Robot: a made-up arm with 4 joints.
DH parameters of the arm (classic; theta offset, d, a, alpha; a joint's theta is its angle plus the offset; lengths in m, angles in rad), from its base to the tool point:
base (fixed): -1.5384 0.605 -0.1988 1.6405
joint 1: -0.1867 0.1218 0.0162 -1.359
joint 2: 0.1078 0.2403 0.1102 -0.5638
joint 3: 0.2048 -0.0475 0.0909 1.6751
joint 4: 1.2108 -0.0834 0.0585 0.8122
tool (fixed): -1.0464 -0.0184 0 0
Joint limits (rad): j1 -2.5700..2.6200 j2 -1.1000..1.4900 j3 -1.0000..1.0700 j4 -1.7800..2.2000
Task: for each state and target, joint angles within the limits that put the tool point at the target. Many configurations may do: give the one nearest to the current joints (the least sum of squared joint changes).
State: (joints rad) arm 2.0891 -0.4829 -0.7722 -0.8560
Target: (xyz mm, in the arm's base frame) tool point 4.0 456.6 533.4
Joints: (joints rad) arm 2.6200 0.3028 0.1131 -0.3022
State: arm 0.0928 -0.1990 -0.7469 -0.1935
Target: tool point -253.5 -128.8 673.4
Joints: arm -0.2579 -0.6101 -0.6374 -0.1493
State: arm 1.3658 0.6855 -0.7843 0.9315
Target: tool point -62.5 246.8 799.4
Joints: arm 0.9262 0.3831 -0.0471 1.6491
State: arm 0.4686 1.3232 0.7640 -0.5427
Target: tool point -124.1 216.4 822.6
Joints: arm -0.1744 1.4900 0.9550 0.0980
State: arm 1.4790 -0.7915 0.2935 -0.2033
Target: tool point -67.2 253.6 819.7
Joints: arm 1.0831 -0.3314 0.8856 -0.6199
